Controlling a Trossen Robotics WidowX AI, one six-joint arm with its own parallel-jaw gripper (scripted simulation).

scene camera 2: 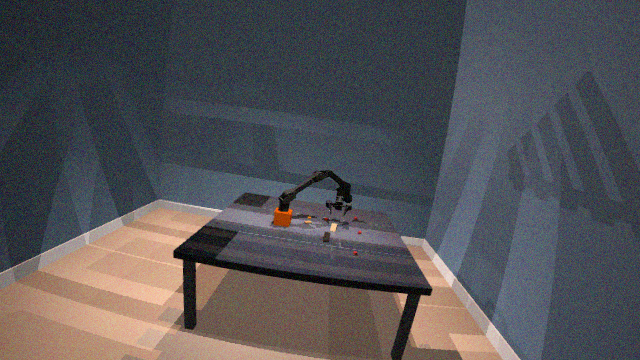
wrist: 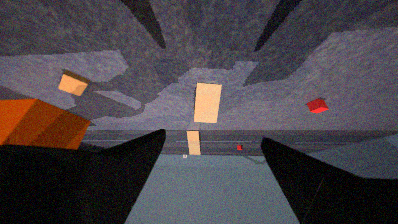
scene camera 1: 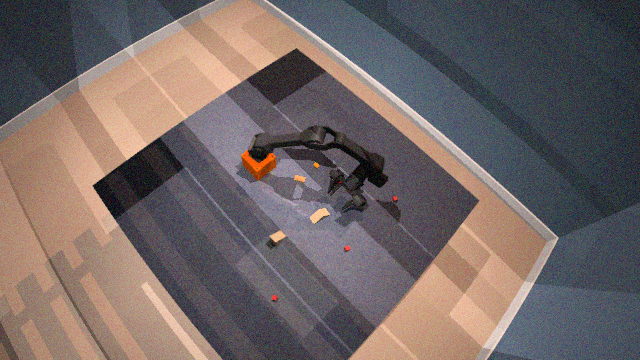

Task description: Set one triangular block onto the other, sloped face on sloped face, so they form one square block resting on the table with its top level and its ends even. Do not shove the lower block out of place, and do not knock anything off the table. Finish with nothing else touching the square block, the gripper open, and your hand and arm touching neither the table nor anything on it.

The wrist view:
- my gripper: 213, 137
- tan triangular block: 207, 98
